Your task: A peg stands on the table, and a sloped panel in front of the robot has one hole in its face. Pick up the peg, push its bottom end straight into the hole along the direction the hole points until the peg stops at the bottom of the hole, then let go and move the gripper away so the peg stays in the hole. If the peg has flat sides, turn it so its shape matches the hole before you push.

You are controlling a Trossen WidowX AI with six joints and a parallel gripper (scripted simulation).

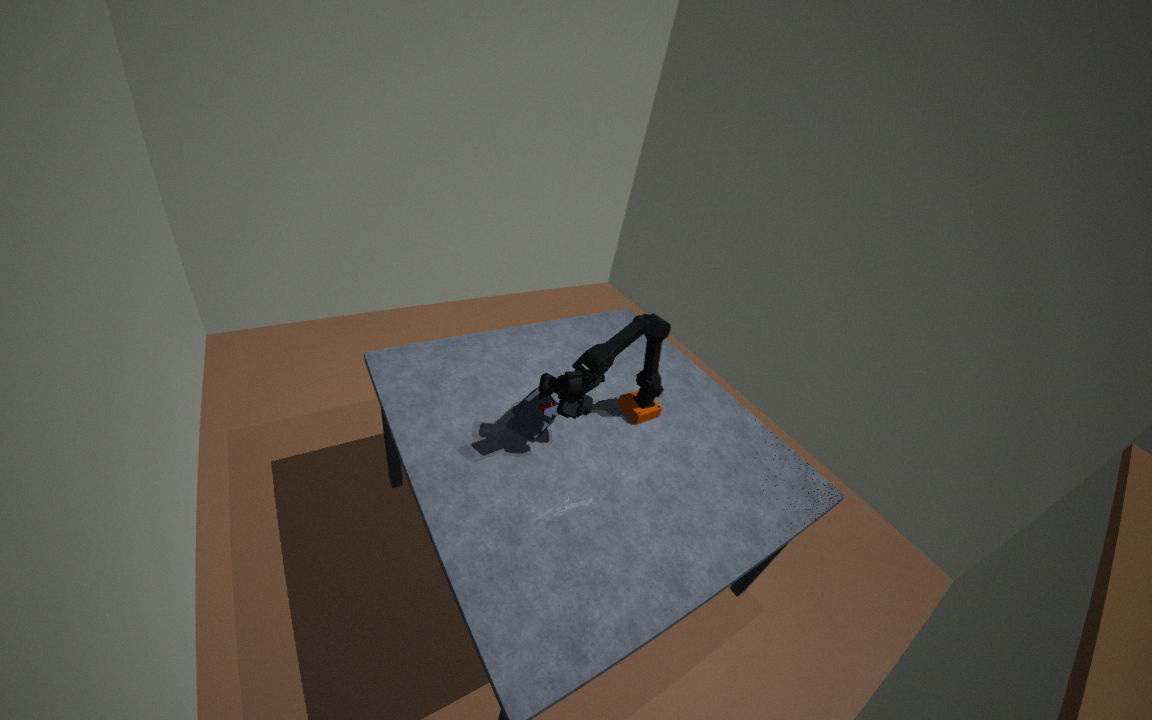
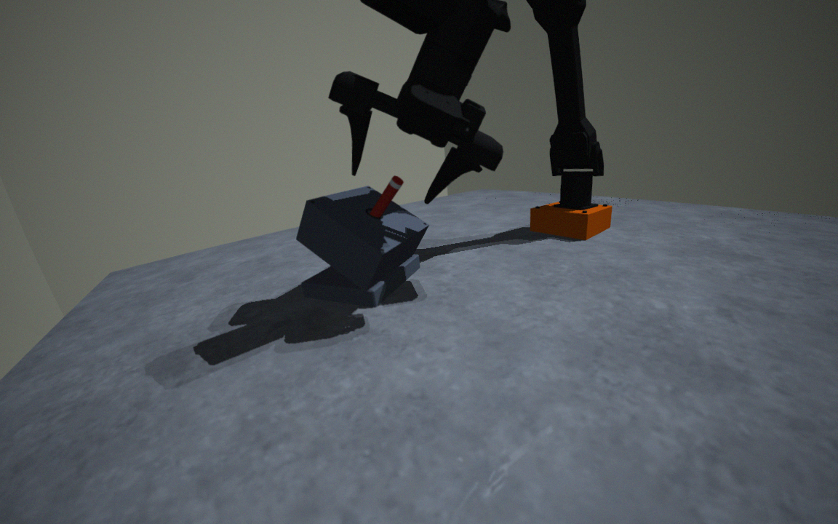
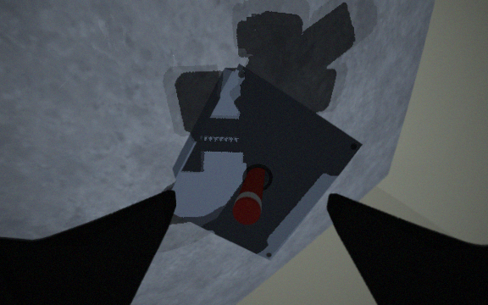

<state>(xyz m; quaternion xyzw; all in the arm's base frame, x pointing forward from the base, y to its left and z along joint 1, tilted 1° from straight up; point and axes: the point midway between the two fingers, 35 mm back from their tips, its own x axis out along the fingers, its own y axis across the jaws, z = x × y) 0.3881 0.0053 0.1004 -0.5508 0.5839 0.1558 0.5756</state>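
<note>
Right now my gripper tip is 10 mm above the red round peg. Also, from my gripper tip: dark grey sloped panel 20 mm ahead, 40 mm to the right, 50 mm below.
</note>
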